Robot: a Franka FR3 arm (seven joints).
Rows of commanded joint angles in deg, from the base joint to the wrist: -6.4, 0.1, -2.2, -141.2, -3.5, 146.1, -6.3; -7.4, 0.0, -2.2, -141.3, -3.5, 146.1, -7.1; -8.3, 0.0, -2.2, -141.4, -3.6, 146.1, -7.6; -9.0, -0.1, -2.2, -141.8, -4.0, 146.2, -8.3; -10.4, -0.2, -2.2, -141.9, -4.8, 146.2, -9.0; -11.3, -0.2, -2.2, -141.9, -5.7, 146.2, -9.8; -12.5, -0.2, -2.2, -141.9, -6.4, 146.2, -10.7; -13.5, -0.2, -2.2, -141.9, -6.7, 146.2, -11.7; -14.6, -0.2, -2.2, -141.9, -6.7, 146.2, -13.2
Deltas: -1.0, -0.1, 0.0, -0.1, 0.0, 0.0, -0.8; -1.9, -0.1, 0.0, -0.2, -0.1, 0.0, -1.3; -2.6, -0.2, 0.0, -0.6, -0.5, 0.1, -2.0; -4.0, -0.3, 0.0, -0.7, -1.3, 0.1, -2.7; -4.9, -0.3, 0.0, -0.7, -2.2, 0.1, -3.5; -6.1, -0.3, 0.0, -0.7, -2.9, 0.1, -4.4; -7.1, -0.3, 0.0, -0.7, -3.2, 0.1, -5.4; -8.2, -0.3, 0.0, -0.7, -3.2, 0.1, -6.9
